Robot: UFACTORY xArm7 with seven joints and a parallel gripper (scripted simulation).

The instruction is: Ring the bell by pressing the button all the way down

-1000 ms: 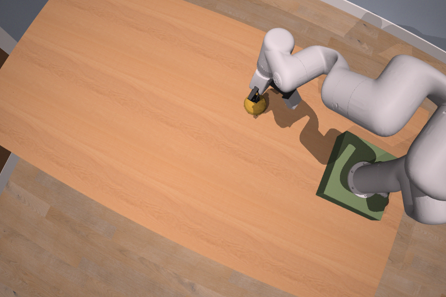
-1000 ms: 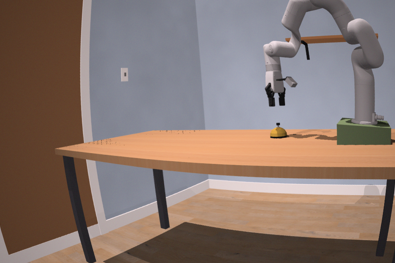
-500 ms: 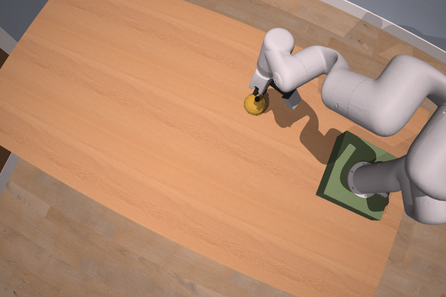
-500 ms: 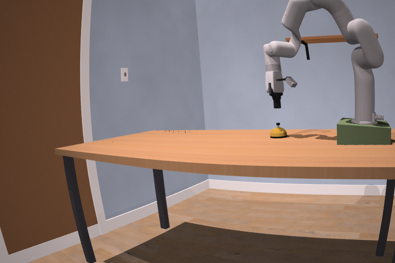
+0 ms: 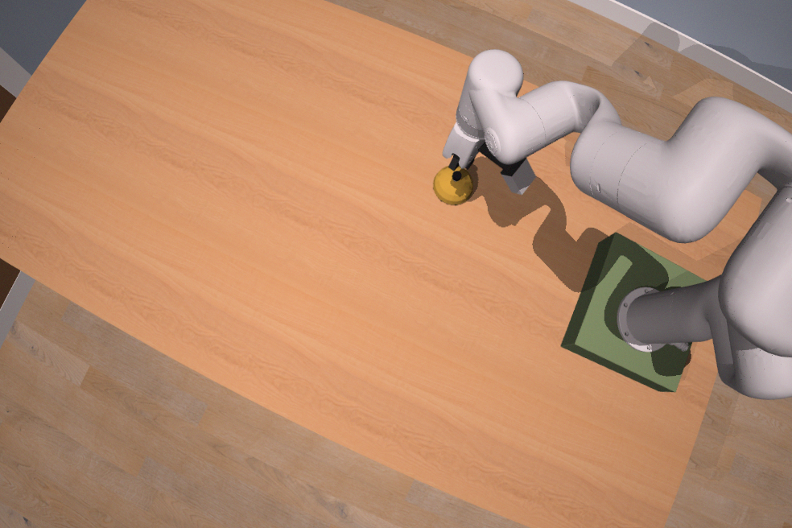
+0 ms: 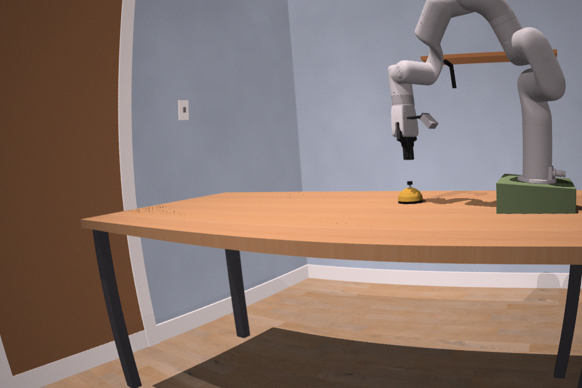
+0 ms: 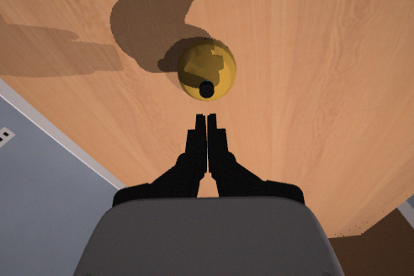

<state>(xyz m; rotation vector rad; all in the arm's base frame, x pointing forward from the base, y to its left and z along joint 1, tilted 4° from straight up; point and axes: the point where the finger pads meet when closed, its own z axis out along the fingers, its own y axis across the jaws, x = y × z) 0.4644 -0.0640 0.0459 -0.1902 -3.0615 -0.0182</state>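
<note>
The button is 100 mm below my hand. The rest, counted from my hand: yellow dome bell 110 mm below.
</note>
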